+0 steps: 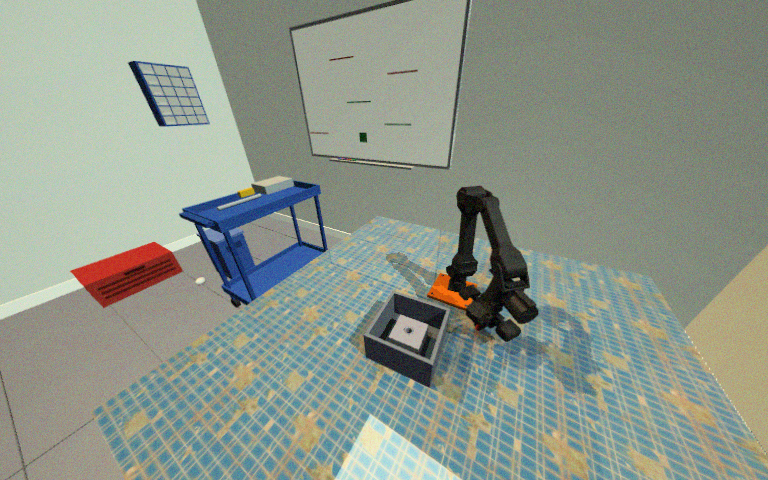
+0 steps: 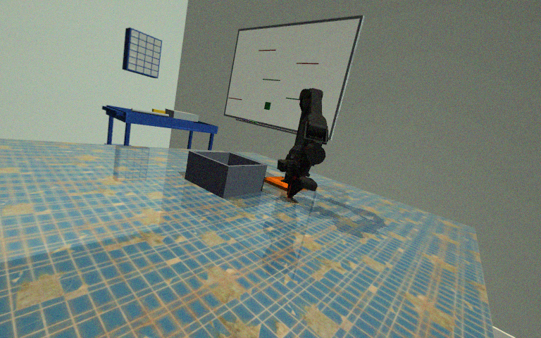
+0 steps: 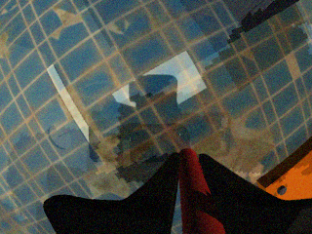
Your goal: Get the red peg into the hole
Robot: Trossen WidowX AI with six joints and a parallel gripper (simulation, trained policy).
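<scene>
My gripper tip is now 4 cm below the red peg. Round my gripper tip: grey box (12 cm ahead, 19 cm to the right, 2 cm above); light grey plate (12 cm ahead, 19 cm to the right, 4 cm above).
</scene>
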